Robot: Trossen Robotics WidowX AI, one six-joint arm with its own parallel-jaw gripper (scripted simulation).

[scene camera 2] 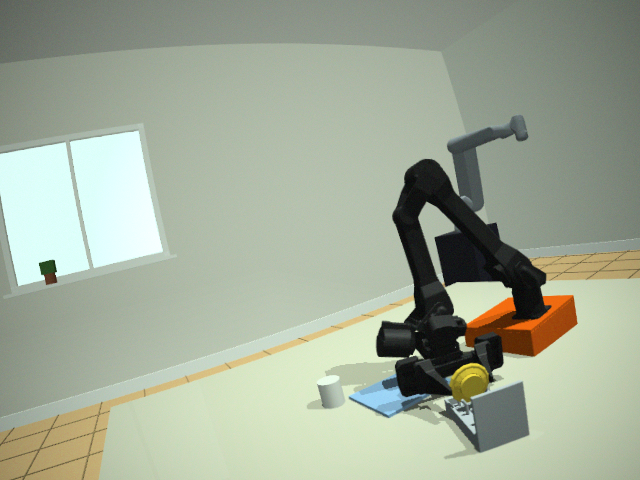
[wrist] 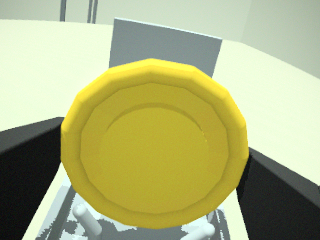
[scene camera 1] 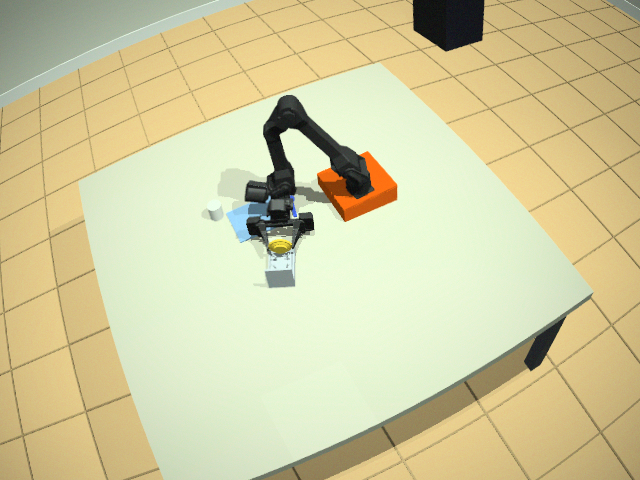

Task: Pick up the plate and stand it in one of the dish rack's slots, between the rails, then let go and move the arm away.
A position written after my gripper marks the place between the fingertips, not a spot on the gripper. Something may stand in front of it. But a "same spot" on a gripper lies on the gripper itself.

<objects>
my gripper: scene camera 2; wrist 154,143; scene camera 1
same spot on light blue mat: (scene camera 2: 384,397) = (scene camera 1: 244,223)
same spot on my gripper: (scene camera 1: 260,227) = (scene camera 2: 424,366)
</objects>
